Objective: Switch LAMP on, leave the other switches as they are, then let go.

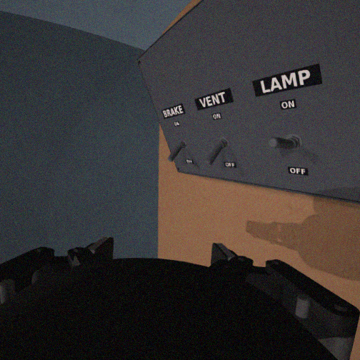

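The LAMP lever (285, 142) sticks out from the grey panel (225, 60) under the LAMP label (286, 80). It points nearly level to the left, raised compared with the other two levers, which slant down. The VENT lever (218, 151) and the BRAKE lever (177, 151) both slant down towards their OFF labels. The VALVE switch named on no label here does not show. My gripper (162, 253) is open with its fingers wide apart, below and to the left of the levers. No lever is between the fingers, and they touch none of the switches.
An orange-brown surface (195, 205) shows below the panel, with a dark gripper-shaped shadow on its right. A blue-grey background (75, 135) fills the left. The panel's lower edge runs just under the OFF labels.
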